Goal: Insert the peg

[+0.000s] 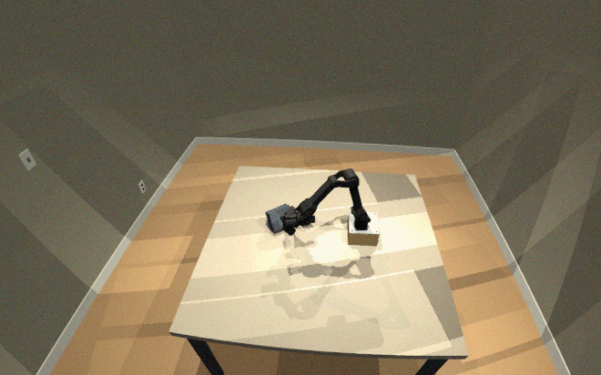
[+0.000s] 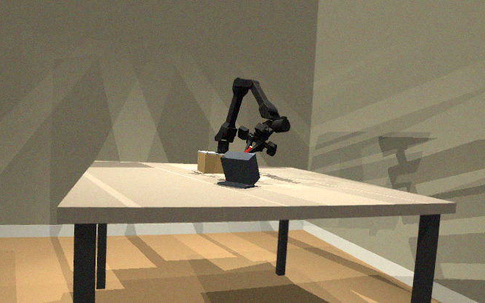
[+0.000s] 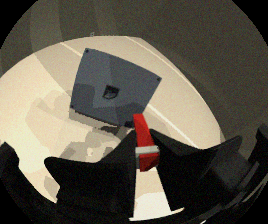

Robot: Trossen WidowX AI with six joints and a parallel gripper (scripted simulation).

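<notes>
The sloped panel lies 8 cm ahead of my gripper tip, 6 cm to the right of it and 6 cm below it. Round my gripper tip: red peg (1 cm to the left, 1 cm above).
</notes>
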